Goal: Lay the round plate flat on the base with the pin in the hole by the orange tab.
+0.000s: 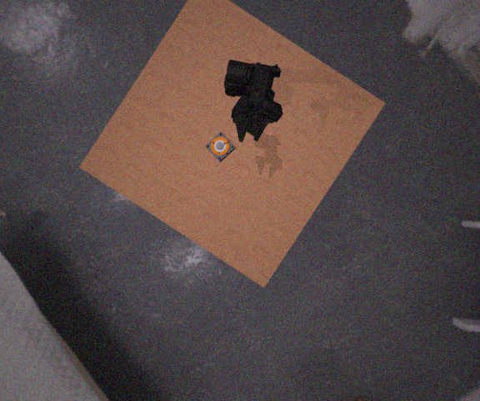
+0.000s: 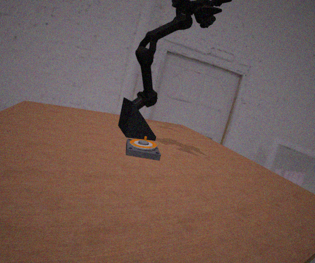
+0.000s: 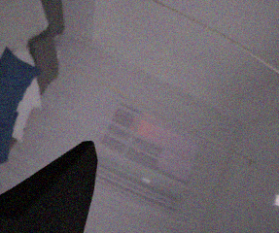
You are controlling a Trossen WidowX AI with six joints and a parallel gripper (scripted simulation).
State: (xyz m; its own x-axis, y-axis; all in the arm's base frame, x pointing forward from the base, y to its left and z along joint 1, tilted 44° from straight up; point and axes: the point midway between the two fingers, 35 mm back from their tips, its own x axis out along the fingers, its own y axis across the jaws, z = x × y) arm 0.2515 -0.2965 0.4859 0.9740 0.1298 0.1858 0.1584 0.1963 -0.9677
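My gripper tip is now 60 mm past the grey base, 180 mm to the left of it and 620 mm above it.
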